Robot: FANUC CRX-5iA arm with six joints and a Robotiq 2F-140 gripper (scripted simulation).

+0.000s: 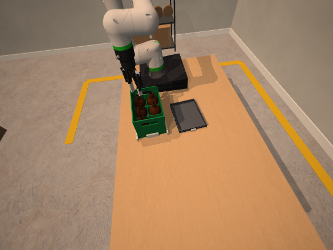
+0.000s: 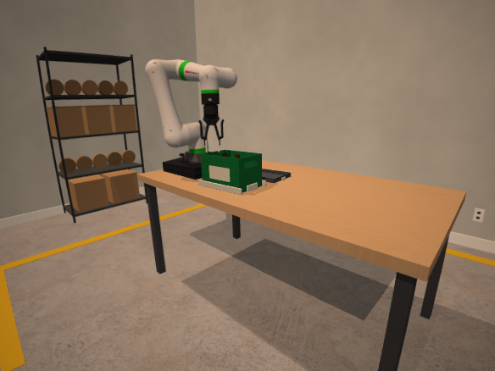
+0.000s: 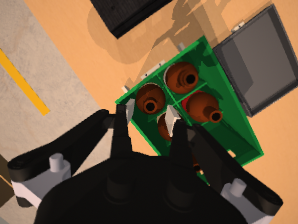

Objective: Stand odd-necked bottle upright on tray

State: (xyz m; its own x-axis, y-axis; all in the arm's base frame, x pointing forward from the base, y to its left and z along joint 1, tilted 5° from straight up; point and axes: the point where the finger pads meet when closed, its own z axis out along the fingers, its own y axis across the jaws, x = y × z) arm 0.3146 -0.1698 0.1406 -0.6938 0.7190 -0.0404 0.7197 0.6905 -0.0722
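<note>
The glass bottle is 90 mm to the left of my hand and 130 mm below it. From my hand the other things lie so: dark grey tray (120 mm ahead, 310 mm to the left, 200 mm below); green crate (90 mm ahead, 40 mm to the left, 130 mm below).
</note>
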